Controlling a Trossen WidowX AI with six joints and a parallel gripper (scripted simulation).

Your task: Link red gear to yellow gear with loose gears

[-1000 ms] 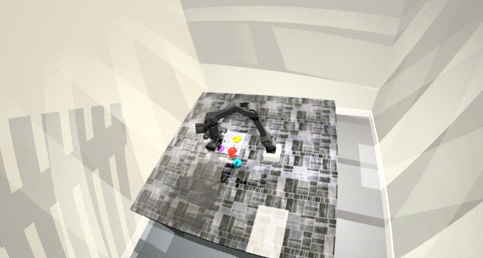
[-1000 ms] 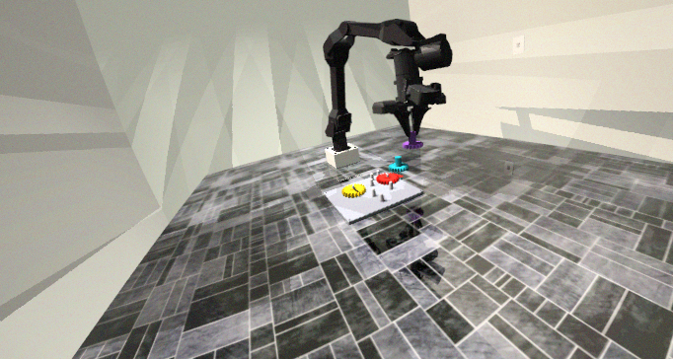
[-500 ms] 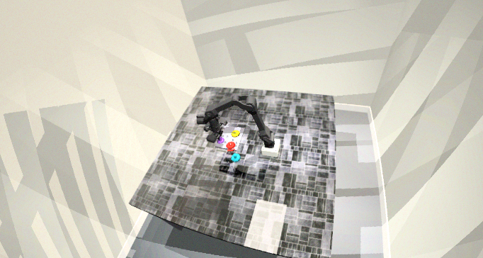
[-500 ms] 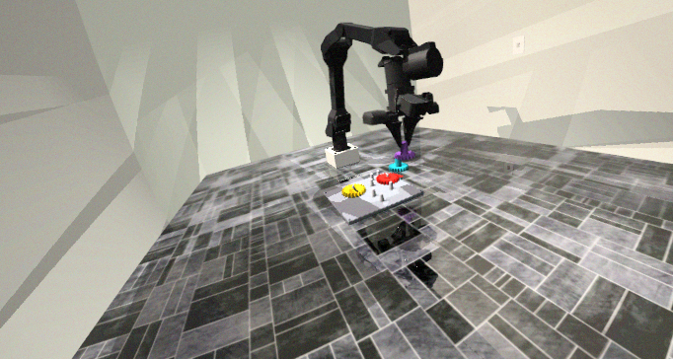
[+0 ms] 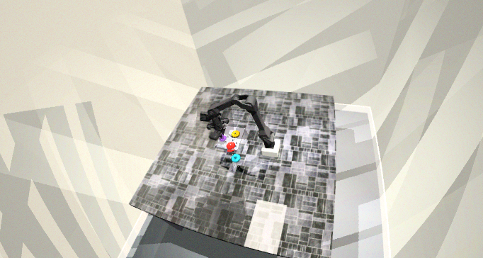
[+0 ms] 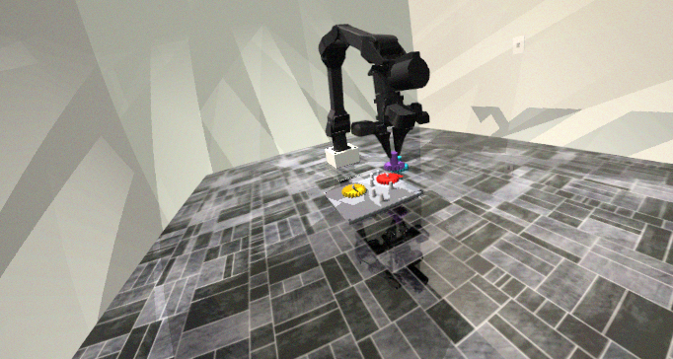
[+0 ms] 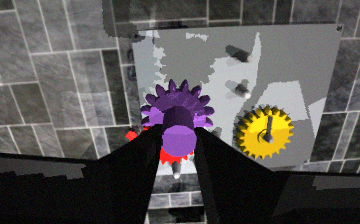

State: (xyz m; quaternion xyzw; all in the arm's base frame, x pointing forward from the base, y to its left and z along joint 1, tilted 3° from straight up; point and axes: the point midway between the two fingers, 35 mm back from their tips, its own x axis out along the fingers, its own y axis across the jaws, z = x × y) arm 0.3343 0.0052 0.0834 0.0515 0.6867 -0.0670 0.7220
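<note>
Right now the red gear is 5 cm behind my gripper tip, 1 cm to the left of it and 8 cm below it. Also, from my gripper tip: purple gear: 1 cm below; yellow gear: 6 cm behind, 10 cm to the right, 8 cm below; grey board: 2 cm behind, 7 cm to the right, 9 cm below.
</note>
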